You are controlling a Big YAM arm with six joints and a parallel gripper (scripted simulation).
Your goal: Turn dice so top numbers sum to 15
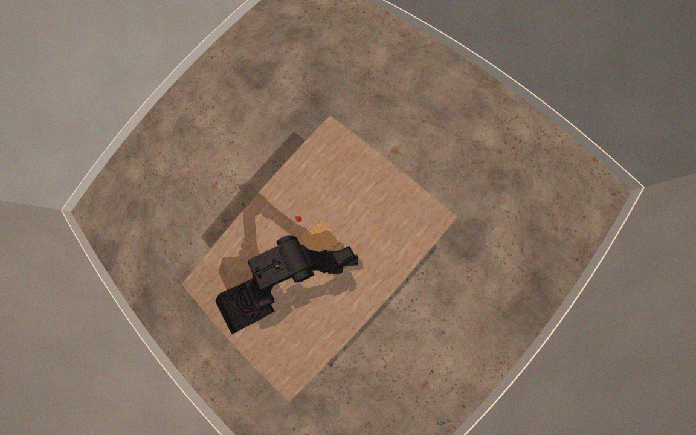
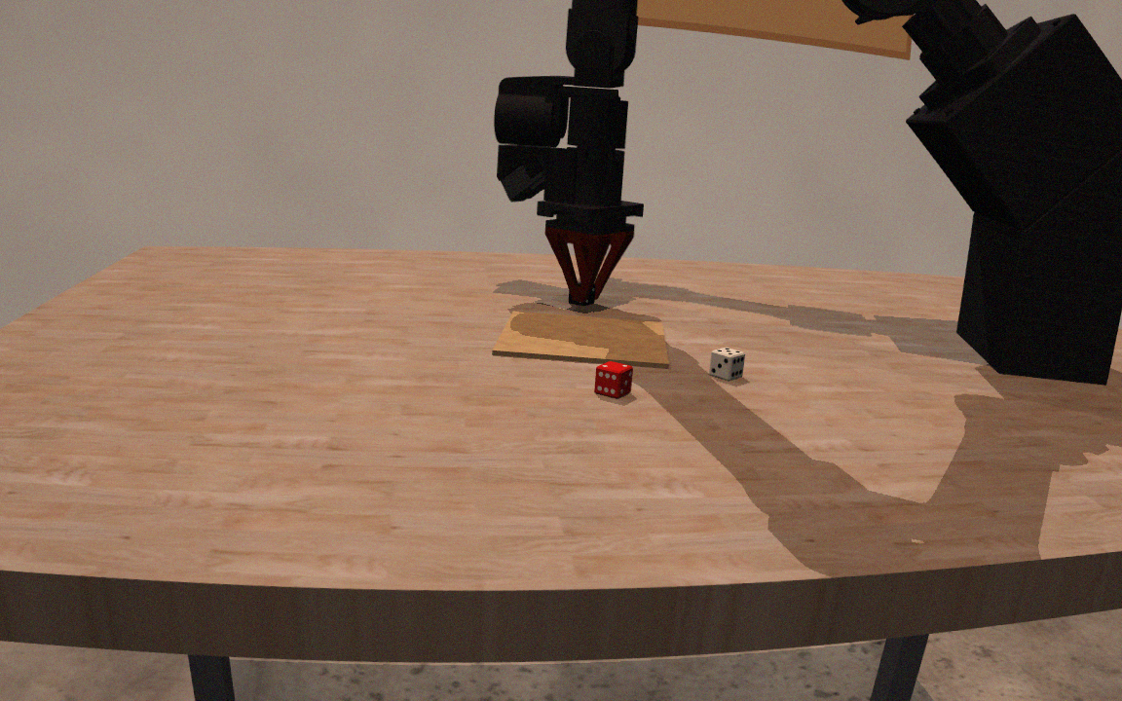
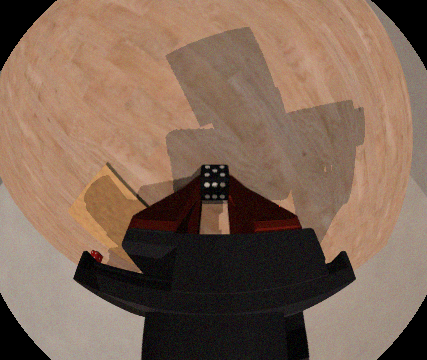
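Right now the tan mat is 13 cm to the left of my hand, 6 cm ahead of it and 1 cm below it. Round my hand: red die 26 cm to the left, 11 cm ahead; black die right at my hand; white die 25 cm to the left.
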